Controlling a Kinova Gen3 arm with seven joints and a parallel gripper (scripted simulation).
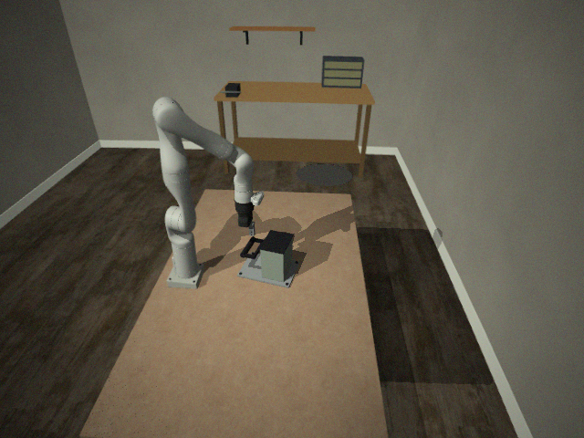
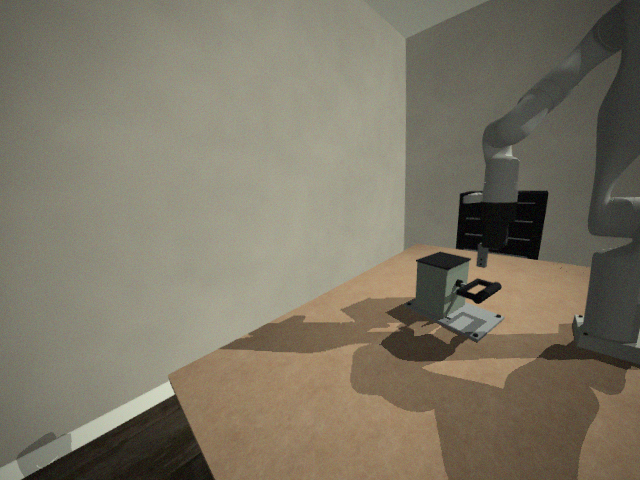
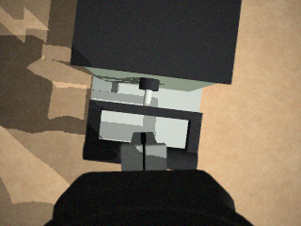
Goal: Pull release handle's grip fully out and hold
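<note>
The baseplate is 70 mm ahead of my hand, 10 mm to the right of it and 190 mm below it.
</note>
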